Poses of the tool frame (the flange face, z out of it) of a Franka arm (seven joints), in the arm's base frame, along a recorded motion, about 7 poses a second.
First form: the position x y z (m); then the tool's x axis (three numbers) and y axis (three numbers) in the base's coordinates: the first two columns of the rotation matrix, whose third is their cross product.
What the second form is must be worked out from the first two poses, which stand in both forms.
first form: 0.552, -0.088, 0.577, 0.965, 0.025, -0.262, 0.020, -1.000, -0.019
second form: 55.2, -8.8, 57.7, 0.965, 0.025, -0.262, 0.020, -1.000, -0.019
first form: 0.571, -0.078, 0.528, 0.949, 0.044, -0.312, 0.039, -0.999, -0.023
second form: 57.1, -7.8, 52.8, 0.949, 0.044, -0.312, 0.039, -0.999, -0.023
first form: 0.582, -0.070, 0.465, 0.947, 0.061, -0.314, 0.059, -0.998, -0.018
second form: 58.2, -7.0, 46.5, 0.947, 0.061, -0.314, 0.059, -0.998, -0.018
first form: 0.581, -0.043, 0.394, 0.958, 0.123, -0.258, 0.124, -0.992, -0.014
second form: 58.1, -4.3, 39.4, 0.958, 0.123, -0.258, 0.124, -0.992, -0.014
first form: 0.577, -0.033, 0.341, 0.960, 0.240, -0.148, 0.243, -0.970, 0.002
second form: 57.7, -3.3, 34.1, 0.960, 0.240, -0.148, 0.243, -0.970, 0.002
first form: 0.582, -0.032, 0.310, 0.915, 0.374, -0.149, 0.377, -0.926, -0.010
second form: 58.2, -3.2, 31.0, 0.915, 0.374, -0.149, 0.377, -0.926, -0.010
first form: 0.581, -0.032, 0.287, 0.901, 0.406, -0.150, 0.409, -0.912, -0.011
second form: 58.1, -3.2, 28.7, 0.901, 0.406, -0.150, 0.409, -0.912, -0.011
